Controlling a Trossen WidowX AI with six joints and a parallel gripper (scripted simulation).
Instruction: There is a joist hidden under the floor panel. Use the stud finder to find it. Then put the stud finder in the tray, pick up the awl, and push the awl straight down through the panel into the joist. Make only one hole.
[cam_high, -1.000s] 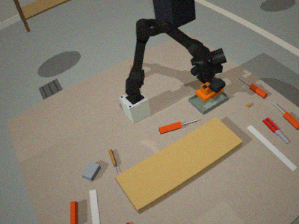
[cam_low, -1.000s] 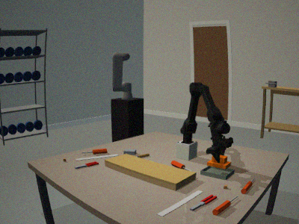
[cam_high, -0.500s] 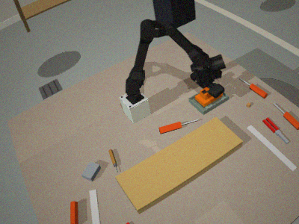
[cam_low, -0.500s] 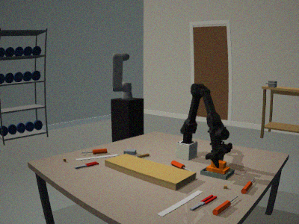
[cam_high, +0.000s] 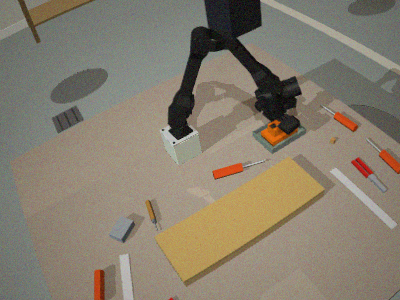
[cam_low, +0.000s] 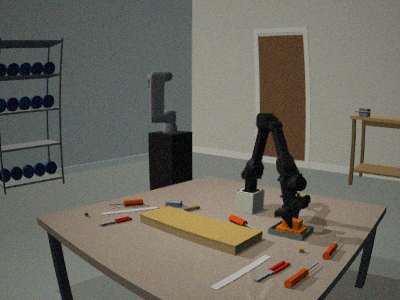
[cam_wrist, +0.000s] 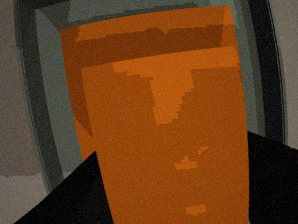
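My gripper tip is 1 cm to the left of the grey-green tray and 2 cm above it. From my gripper tip the other things lie so: orange stud finder 2 cm to the right, 2 cm above; grey block 3 cm behind, 67 cm to the right, 2 cm below; awl 56 cm to the right, 2 cm below.
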